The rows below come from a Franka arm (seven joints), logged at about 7 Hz.
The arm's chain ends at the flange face. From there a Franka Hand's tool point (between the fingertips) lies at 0.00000 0.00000 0.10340 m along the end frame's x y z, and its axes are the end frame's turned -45 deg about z.
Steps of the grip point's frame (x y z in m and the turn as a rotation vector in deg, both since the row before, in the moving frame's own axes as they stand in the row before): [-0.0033, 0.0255, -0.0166, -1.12, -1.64, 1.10]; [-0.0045, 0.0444, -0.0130, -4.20, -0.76, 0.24]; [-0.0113, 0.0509, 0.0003, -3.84, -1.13, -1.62]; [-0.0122, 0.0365, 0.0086, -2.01, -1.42, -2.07]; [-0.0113, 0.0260, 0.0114, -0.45, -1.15, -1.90]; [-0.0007, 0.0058, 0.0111, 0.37, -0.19, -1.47]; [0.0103, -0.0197, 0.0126, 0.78, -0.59, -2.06]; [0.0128, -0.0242, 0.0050, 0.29, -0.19, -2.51]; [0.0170, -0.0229, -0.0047, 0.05, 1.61, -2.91]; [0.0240, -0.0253, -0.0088, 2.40, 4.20, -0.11]
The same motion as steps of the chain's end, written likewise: [0.0164, 0.0168, -0.0165, -1.95, -0.37, 1.10]; [0.0238, 0.0282, -0.0127, -3.51, 2.43, 0.24]; [0.0245, 0.0377, 0.0006, -3.51, 1.92, -1.62]; [0.0164, 0.0301, 0.0087, -2.43, 0.42, -2.07]; [0.0113, 0.0243, 0.0114, -1.13, -0.49, -1.90]; [0.0043, 0.0048, 0.0111, 0.13, -0.40, -1.47]; [-0.0049, -0.0210, 0.0126, 0.13, -0.97, -2.06]; [-0.0074, -0.0260, 0.0050, 0.07, -0.34, -2.51]; [-0.0061, -0.0260, -0.0047, 1.17, 1.10, -2.91]; [-0.0032, -0.0264, -0.0084, 4.67, 1.27, -0.11]
